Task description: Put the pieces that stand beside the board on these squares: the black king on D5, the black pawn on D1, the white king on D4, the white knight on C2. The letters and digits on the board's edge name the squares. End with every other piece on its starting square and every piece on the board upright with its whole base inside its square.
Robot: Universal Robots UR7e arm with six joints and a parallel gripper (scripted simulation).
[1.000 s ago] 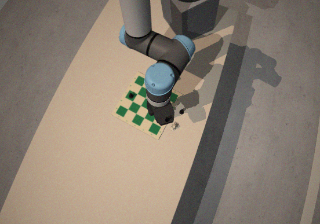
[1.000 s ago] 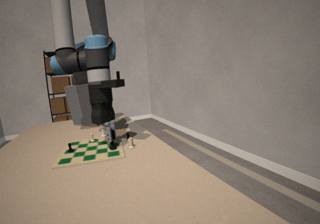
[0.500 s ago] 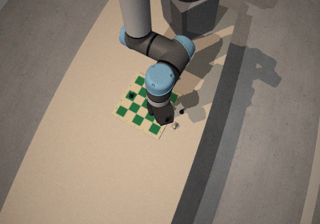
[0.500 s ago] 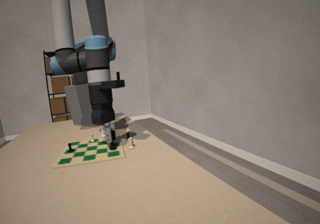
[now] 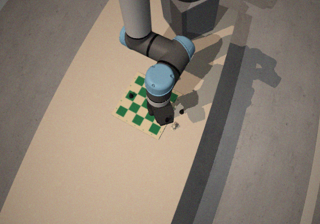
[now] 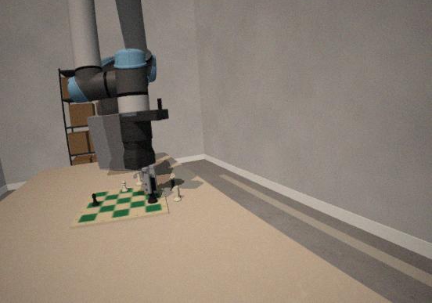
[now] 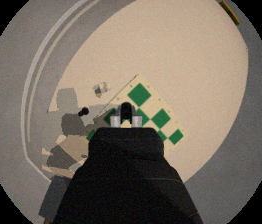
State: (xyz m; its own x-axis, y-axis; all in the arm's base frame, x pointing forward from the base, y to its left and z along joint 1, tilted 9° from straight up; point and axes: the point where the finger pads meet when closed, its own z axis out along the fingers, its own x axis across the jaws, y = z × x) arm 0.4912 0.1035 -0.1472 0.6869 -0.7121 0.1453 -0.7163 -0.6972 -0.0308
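My gripper is now 10 mm above the black king. The rest, counted from my hand: board 40 mm behind, 80 mm to the right, 50 mm below; small white piece 120 mm behind, 80 mm to the right, 30 mm below; white knight 60 mm to the left, 40 mm below.
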